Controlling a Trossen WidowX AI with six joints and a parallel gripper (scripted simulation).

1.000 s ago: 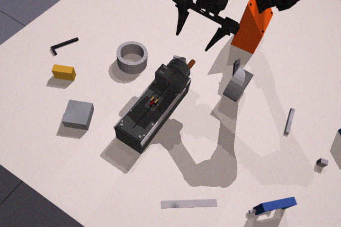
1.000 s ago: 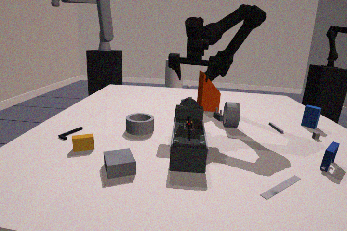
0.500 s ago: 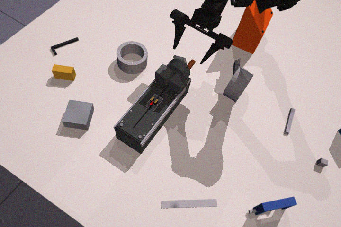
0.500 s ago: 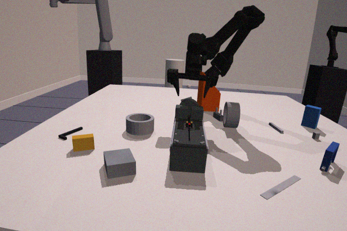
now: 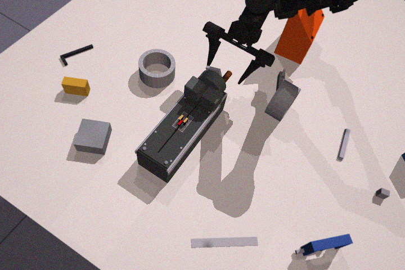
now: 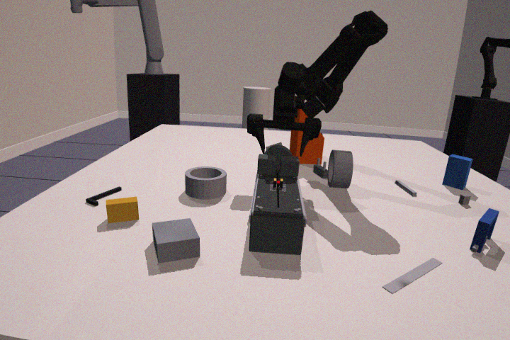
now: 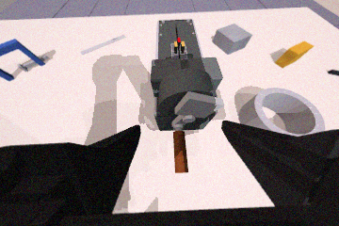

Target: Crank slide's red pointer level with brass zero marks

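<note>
My gripper tip is 2 cm past the crank handle and 3 cm above it. Round my gripper tip: red pointer (18 cm ahead, 1 cm to the left, 1 cm below); then grey cube (31 cm ahead, 15 cm to the right, 8 cm below); then yellow block (24 cm ahead, 29 cm to the right, 8 cm below).
</note>
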